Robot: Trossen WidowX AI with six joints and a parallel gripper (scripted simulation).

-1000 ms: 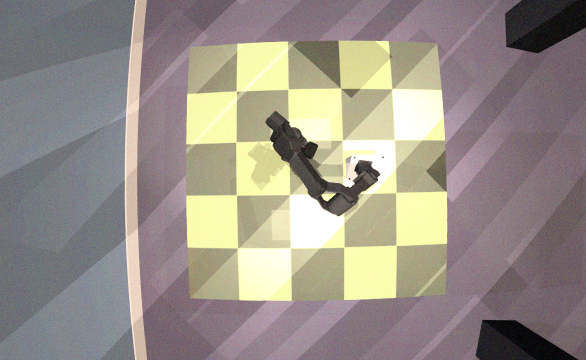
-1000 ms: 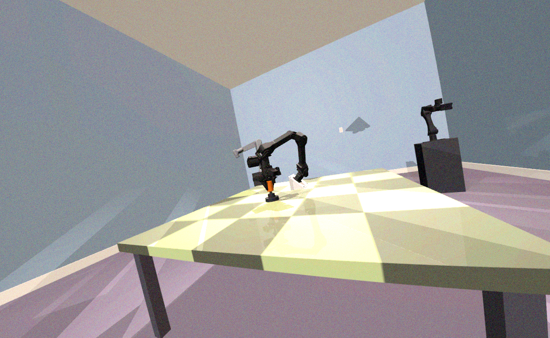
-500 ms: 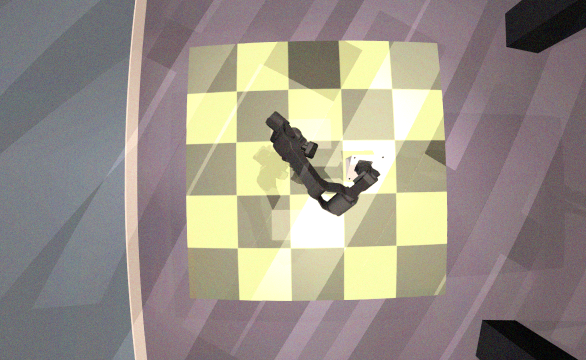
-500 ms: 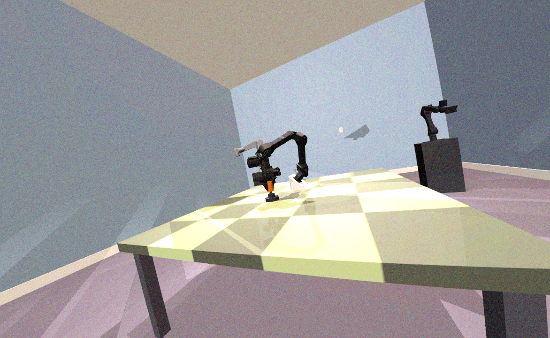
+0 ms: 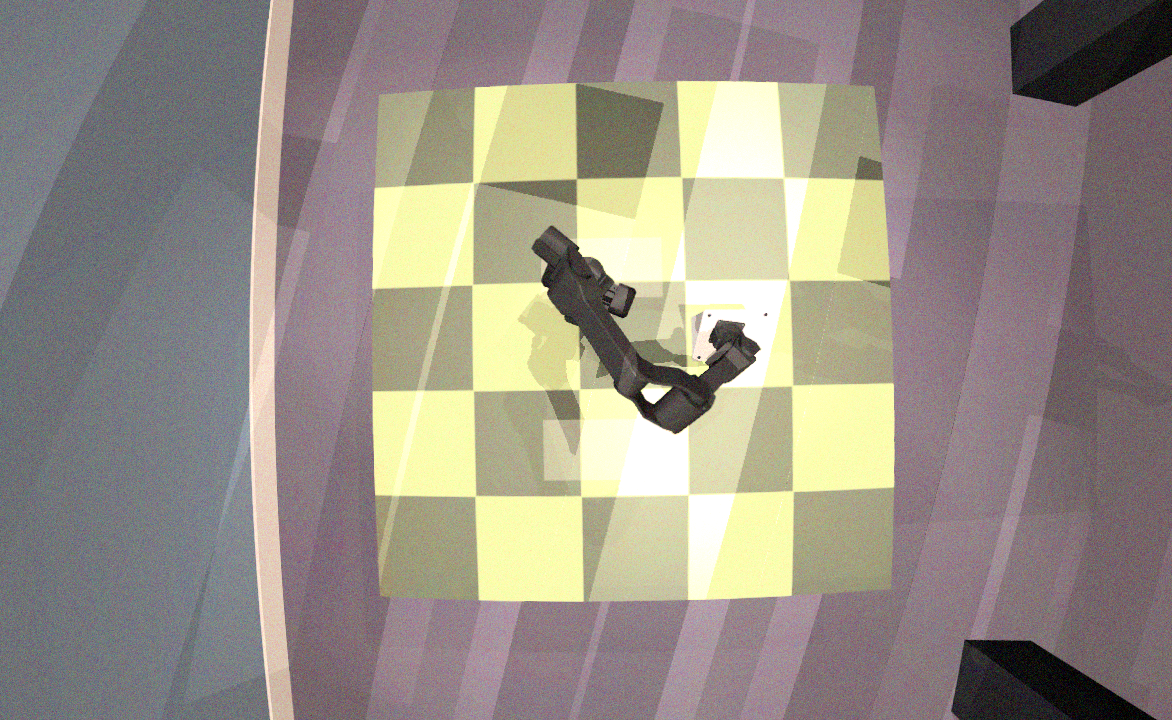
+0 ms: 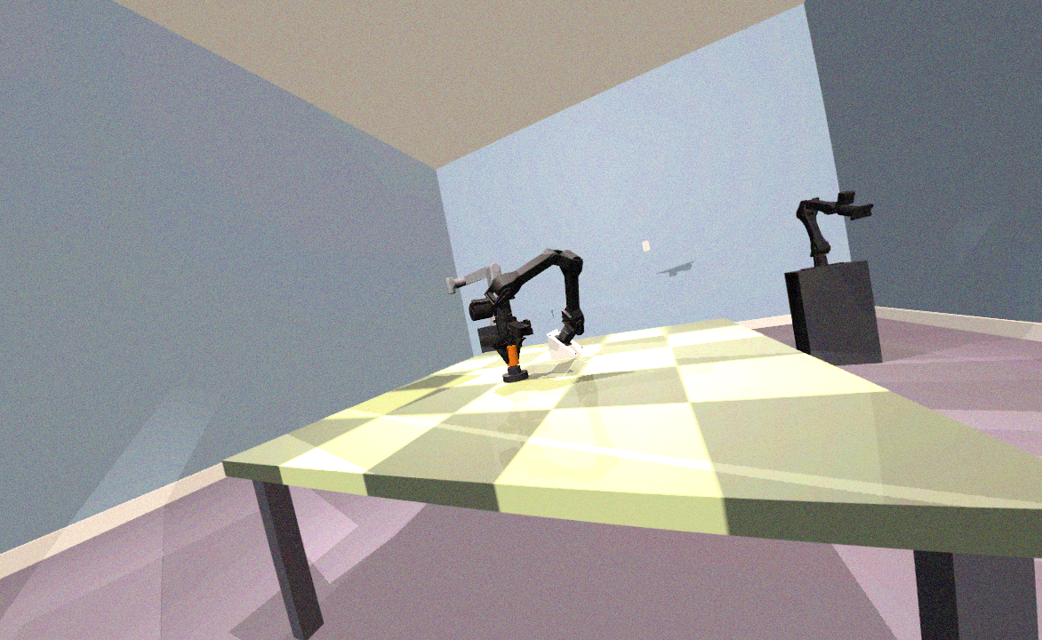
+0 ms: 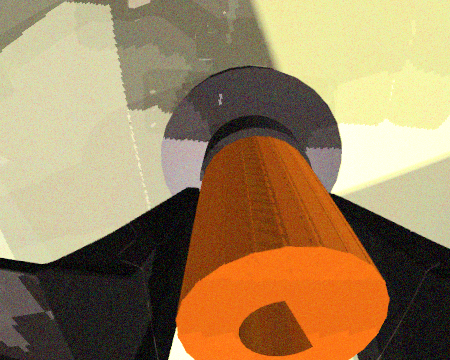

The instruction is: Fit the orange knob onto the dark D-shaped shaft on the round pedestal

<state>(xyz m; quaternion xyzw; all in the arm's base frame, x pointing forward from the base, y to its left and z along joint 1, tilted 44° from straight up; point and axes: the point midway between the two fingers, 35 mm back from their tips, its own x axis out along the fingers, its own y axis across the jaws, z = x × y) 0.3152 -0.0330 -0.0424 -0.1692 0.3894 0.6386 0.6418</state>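
Now: gripper tip 3 cm above the D-shaped shaft. Round my gripper tip: orange knob 2 cm above.
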